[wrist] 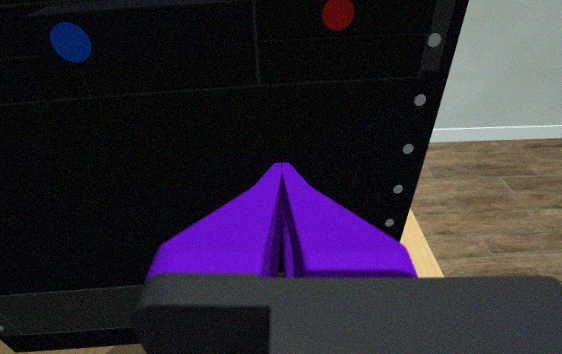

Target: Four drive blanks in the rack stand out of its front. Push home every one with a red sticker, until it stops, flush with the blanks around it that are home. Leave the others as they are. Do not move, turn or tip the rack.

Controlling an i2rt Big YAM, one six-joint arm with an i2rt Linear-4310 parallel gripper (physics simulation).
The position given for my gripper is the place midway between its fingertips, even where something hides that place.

Note:
I see my gripper [281, 176] and a black rack [129, 129].

